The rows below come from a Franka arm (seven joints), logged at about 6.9 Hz.
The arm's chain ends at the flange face. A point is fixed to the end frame.
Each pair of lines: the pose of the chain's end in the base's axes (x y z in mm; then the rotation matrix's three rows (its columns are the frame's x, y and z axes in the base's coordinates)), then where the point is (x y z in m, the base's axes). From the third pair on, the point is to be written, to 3 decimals.
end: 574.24 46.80 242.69; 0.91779 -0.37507 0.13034; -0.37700 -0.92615 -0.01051; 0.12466 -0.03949 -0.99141
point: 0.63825 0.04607 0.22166
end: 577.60 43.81 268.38; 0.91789 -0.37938 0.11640; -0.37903 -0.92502 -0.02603; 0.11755 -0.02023 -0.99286
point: 0.64130 0.04249 0.24647
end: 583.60 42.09 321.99; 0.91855 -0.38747 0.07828; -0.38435 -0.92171 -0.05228; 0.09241 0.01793 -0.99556
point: 0.646 0.040 0.298
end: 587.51 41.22 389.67; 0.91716 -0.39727 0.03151; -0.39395 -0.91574 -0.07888; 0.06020 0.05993 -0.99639
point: 0.649 0.037 0.363
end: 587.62 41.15 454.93; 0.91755 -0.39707 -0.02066; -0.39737 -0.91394 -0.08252; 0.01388 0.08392 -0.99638
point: 0.648 0.037 0.425
